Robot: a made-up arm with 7 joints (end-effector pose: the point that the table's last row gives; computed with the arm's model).
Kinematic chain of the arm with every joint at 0, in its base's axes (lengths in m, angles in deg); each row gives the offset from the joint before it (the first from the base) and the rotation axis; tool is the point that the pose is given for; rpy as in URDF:
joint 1: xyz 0 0 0.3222 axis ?
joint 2: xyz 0 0 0 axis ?
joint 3: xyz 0 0 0.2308 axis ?
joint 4: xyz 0.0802 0 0 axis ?
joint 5: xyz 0.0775 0 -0.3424 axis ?
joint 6: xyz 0 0 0 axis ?
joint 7: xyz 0.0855 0 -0.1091 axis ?
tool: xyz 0 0 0 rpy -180 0 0
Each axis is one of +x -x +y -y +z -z.
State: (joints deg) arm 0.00 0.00 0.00 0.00 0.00 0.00 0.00
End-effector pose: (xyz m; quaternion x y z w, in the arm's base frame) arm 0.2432 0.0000 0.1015 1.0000 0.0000 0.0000 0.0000
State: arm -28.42 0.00 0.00 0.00 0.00 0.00 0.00
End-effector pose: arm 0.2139 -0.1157 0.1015 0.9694 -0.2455 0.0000 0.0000
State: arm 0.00 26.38 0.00 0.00 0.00 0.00 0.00
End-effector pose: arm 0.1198 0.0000 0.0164 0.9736 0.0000 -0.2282 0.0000
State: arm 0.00 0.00 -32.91 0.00 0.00 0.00 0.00
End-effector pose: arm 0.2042 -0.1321 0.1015 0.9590 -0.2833 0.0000 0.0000
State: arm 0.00 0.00 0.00 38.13 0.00 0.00 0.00
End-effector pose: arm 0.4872 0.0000 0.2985 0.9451 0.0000 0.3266 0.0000
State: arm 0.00 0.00 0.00 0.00 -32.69 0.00 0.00
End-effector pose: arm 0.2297 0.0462 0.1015 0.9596 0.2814 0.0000 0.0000
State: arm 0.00 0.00 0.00 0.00 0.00 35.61 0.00
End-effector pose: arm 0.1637 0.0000 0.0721 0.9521 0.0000 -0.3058 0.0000
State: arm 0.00 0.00 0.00 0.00 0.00 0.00 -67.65
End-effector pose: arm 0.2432 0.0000 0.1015 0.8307 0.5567 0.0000 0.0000
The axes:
joint 1: +z
joint 2: +y
joint 3: +z
joint 4: -y
joint 5: -z
joint 6: +y
joint 7: -z

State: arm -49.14 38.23 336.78 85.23 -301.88 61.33 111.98
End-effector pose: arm 0.2351 -0.5394 0.1854 0.2834 0.9125 0.1615 0.2469
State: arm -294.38 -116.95 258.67 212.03 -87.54 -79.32 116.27
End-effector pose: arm -0.2843 -0.3587 0.2620 -0.0173 -0.2991 0.9220 0.2454
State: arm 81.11 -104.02 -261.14 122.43 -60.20 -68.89 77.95
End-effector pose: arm -0.3058 -0.4190 0.0489 0.8346 -0.5162 0.1063 0.1605
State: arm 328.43 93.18 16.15 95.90 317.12 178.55 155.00
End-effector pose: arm 0.2282 -0.1057 -0.0096 0.1211 -0.0919 -0.1299 0.9798
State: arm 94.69 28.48 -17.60 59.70 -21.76 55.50 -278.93
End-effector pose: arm 0.1327 0.4472 0.1147 0.9520 0.1051 0.1617 0.2377
